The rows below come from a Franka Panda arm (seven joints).
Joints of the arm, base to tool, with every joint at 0 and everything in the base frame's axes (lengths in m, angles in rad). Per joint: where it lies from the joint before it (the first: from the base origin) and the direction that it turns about. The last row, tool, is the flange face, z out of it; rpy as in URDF.
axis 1: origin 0 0 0.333 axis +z
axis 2: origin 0 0 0 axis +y
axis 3: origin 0 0 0.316 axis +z
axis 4: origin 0.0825 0 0 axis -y
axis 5: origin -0.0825 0 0.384 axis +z
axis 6: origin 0 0 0 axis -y
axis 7: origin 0.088 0 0 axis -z
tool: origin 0 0 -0.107 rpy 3.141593 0 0
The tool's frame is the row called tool.
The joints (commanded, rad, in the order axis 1, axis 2, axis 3, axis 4, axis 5, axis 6, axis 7), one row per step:
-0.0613, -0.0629, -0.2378, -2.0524, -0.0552, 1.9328, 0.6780
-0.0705, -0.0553, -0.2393, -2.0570, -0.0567, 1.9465, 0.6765
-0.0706, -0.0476, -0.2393, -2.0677, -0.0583, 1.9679, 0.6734
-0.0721, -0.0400, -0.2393, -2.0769, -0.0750, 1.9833, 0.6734
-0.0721, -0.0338, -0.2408, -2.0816, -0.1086, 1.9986, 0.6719
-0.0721, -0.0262, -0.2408, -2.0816, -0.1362, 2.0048, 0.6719
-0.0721, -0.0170, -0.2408, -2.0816, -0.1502, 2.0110, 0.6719
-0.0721, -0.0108, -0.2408, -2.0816, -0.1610, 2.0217, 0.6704
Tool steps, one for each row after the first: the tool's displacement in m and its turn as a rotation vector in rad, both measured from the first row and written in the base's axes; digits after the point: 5 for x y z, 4 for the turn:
-0.00020, -0.00565, -0.00493, -0.0030, -0.0008, -0.0080
0.00095, -0.00576, -0.01211, -0.0064, -0.0029, -0.0034
0.00111, -0.00738, -0.01897, -0.0216, 0.0031, 0.0034
0.00168, -0.01023, -0.02295, -0.0522, 0.0080, 0.0199
0.00272, -0.01202, -0.02620, -0.0764, 0.0170, 0.0334
0.00411, -0.01300, -0.03037, -0.0890, 0.0239, 0.0409
0.00575, -0.01382, -0.03264, -0.1001, 0.0227, 0.0488

